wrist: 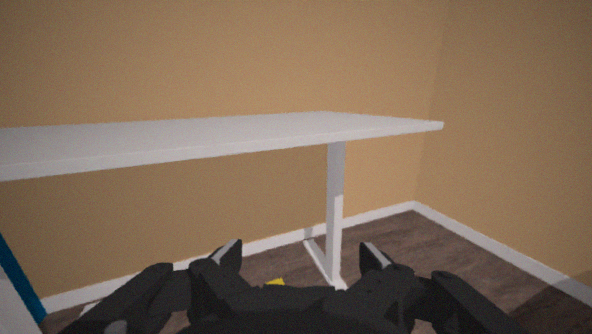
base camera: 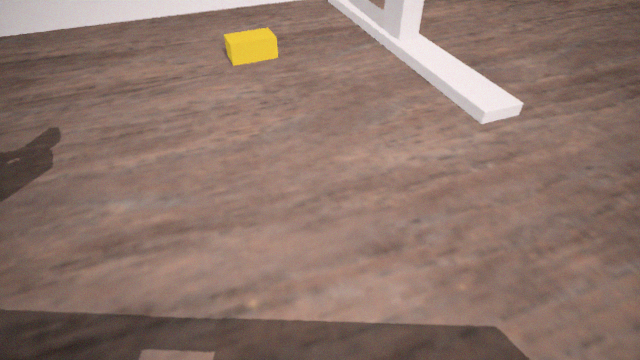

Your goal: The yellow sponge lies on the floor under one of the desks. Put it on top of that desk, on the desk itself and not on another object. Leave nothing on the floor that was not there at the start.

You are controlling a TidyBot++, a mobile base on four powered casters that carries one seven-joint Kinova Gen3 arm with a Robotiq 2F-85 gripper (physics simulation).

The pictures show: my gripper, a yellow sponge and an orange wall.
